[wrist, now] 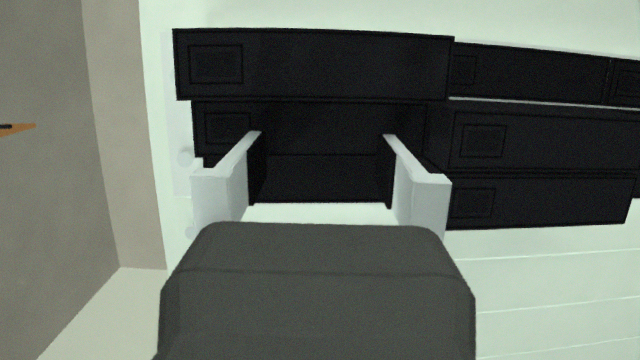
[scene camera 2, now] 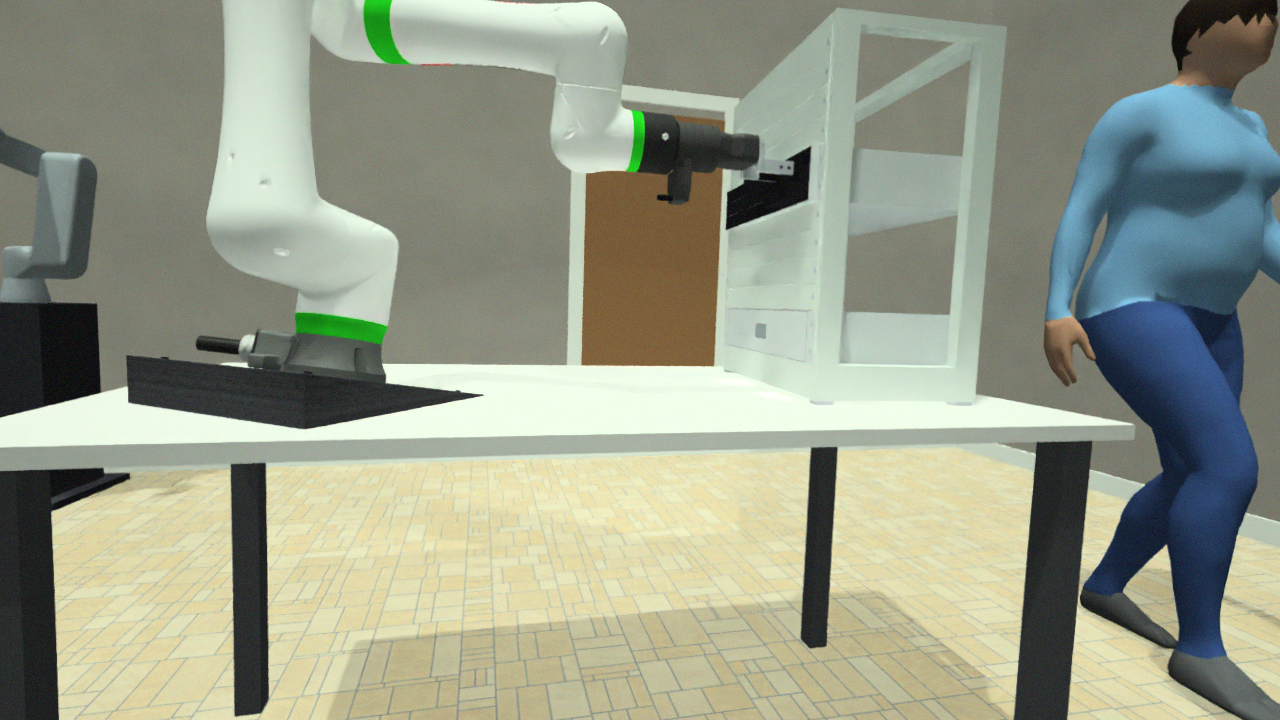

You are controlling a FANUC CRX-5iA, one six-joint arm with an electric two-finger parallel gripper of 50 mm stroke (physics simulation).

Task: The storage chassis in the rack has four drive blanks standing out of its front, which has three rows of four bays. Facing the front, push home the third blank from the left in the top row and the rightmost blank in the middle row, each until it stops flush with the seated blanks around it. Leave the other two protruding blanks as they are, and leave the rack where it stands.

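Frame: origin at the arm's base, x ahead, y up, z right, level; millimetres.
Where they show: gripper, fingertip midpoint: (wrist: 321,155) (scene camera 2: 784,172).
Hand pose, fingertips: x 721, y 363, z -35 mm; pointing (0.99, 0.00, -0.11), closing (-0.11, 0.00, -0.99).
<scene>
After its pixels a point has its place.
The wrist view is upside down. My open, empty gripper (scene camera 2: 776,167) @(x 721, y 363, z -35 mm) (wrist: 322,134) @(x 721, y 363, z -35 mm) is at the rightmost middle-row blank (wrist: 325,122) @(x 723, y 348, z -37 mm); tip contact is unclear. That blank sits behind its protruding neighbours and appears slightly proud of the seated rightmost top-row blank (wrist: 325,180) @(x 738, y 381, z -39 mm). The third top-row blank (wrist: 560,200) @(x 700, y 379, z -149 mm) stands out, at the lower right in the wrist view. The third middle-row blank (wrist: 565,145) @(x 700, y 352, z -144 mm) and the rightmost bottom-row blank (wrist: 350,65) @(x 703, y 322, z -43 mm) also stand out. The chassis (scene camera 2: 760,204) @(x 733, y 333, z -192 mm) is dark in scene camera 2, its blanks too small to tell apart.
The white rack (scene camera 2: 832,268) @(x 777, y 197, z 54 mm) stands upright on the white table (scene camera 2: 581,411) @(x 376, y -26, z 133 mm). Pale panels (wrist: 545,280) @(x 748, y 461, z -200 mm) adjoin the chassis. The robot's black base plate (scene camera 2: 223,394) @(x -61, y 3, z 197 mm) is at the table's left. A person (scene camera 2: 1163,205) in blue is at the right, beyond the rack.
</scene>
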